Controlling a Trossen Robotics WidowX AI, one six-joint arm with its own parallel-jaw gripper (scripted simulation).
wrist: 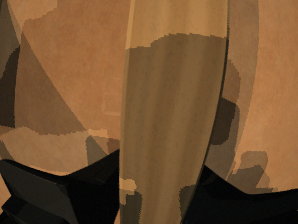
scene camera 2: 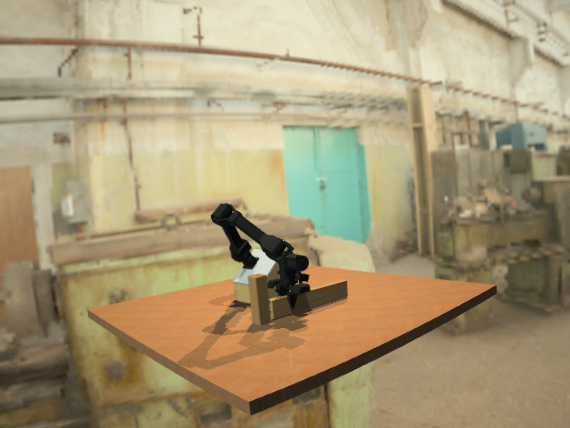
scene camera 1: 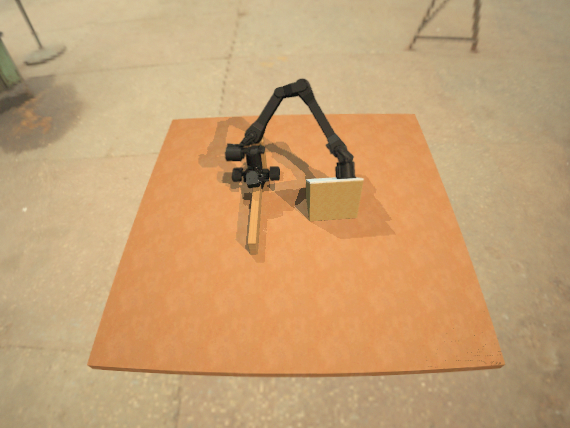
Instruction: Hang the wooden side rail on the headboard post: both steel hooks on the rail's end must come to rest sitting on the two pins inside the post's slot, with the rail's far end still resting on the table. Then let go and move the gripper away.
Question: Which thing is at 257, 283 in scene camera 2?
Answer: An upright post.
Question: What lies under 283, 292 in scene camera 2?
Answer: The gripper.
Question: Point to a wooden side rail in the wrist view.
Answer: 174, 67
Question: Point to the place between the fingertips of the gripper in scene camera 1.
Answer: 258, 188
